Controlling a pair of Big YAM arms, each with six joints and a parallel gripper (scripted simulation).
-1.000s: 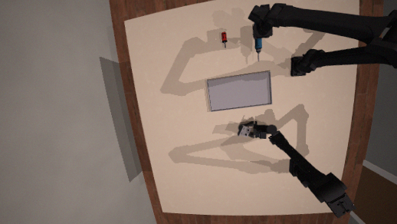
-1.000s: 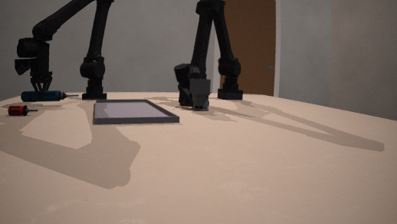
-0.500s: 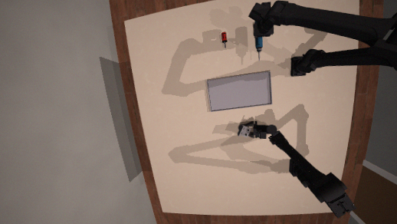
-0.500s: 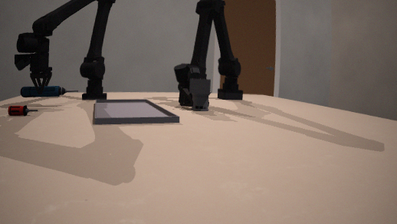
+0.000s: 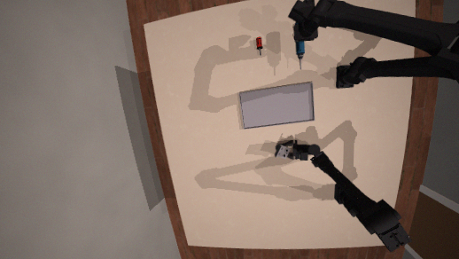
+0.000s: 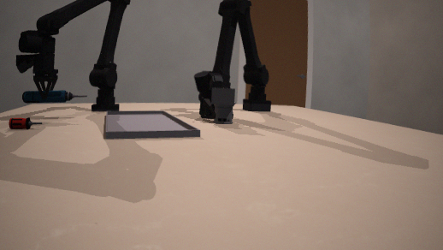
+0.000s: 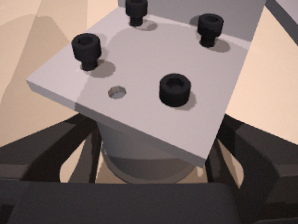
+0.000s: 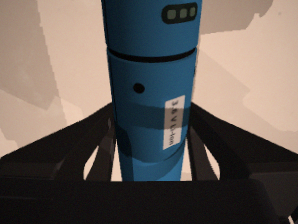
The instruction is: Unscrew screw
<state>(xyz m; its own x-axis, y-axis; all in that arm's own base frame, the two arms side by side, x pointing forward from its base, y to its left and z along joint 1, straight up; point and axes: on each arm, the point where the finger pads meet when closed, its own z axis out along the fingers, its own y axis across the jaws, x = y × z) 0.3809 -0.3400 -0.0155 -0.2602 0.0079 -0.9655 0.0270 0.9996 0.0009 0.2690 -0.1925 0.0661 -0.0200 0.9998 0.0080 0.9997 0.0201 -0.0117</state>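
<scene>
The grey joint module is 10 mm above my left hand. The rest, counted from my left hand: grey bracket 50 mm above; then screwdriver bit 120 mm behind, 460 mm to the right, 50 mm above; then shallow grey tray 10 mm ahead, 260 mm to the right, 20 mm below.
</scene>
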